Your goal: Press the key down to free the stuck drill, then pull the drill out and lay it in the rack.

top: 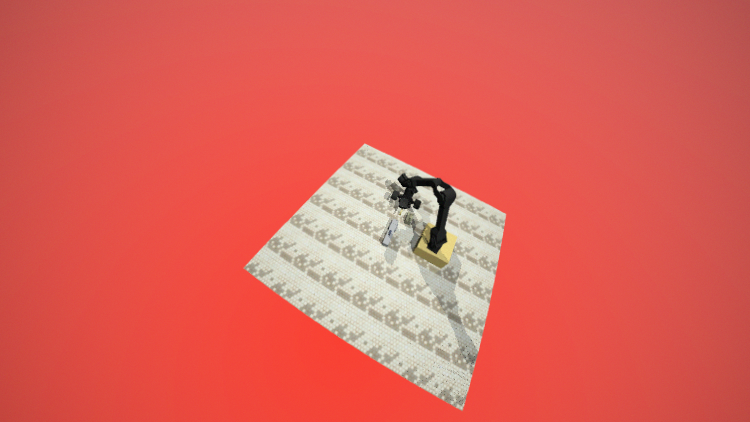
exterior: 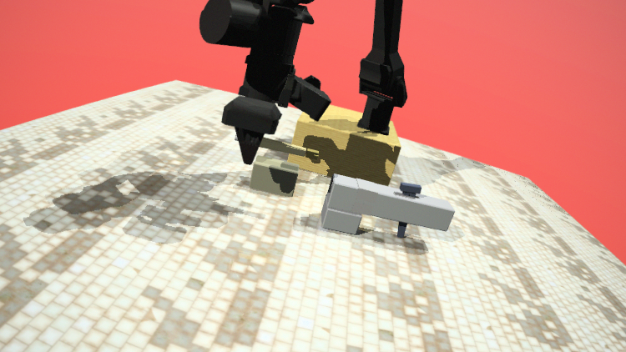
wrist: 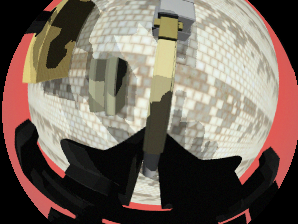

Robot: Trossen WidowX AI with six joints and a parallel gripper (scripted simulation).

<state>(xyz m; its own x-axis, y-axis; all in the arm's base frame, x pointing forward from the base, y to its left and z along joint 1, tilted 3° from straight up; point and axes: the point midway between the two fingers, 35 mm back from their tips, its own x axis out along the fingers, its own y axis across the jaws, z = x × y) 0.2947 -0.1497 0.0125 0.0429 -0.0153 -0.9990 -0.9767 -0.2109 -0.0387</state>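
The drill is 1 cm behind my gripper tip, 4 cm to the left of it and 3 cm above it. From my gripper tip the other things lie so: dark key (4 cm behind, 23 cm to the left, 1 cm below); grey housing (3 cm behind, 20 cm to the left, 2 cm below); rack (7 cm behind, 2 cm to the left, 4 cm below).
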